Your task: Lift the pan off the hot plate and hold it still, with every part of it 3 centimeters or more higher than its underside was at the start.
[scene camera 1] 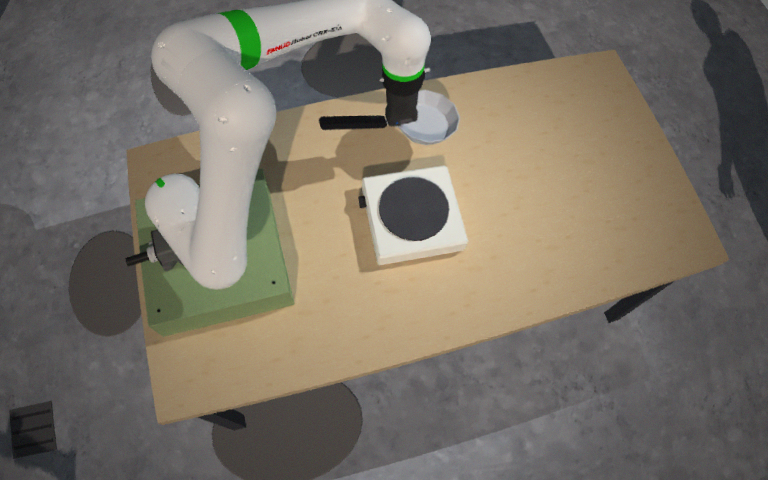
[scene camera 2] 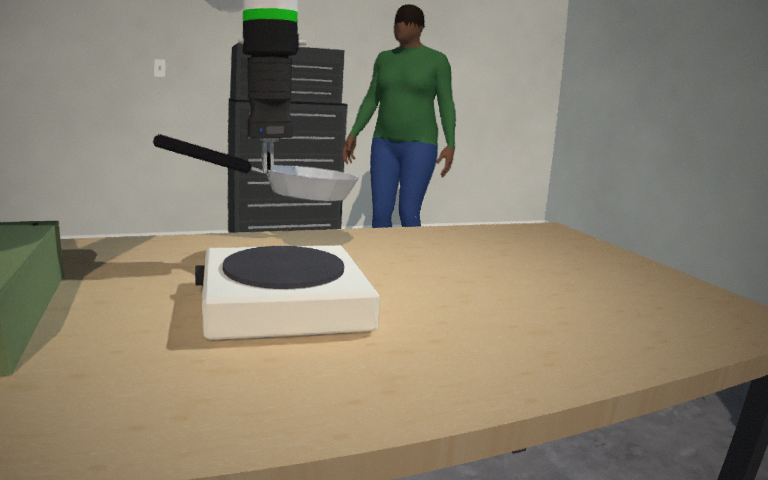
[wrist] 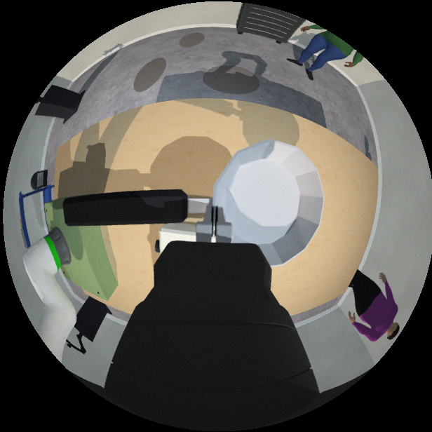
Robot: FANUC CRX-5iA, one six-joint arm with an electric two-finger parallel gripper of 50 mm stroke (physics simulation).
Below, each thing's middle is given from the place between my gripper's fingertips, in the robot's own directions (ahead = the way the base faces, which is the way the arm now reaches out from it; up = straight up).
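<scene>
With the grey faceted pan (scene camera 1: pixel 438 118) I find that my hand is 20 mm beyond it, 10 mm to the right of it and 10 mm lower than it. Going by their middles, the pan is the nearest to my hand of the things named here. There is also the white hot plate (scene camera 2: pixel 248 292), which is 150 mm below my hand, 190 mm to the right of it and 20 mm behind it.
</scene>
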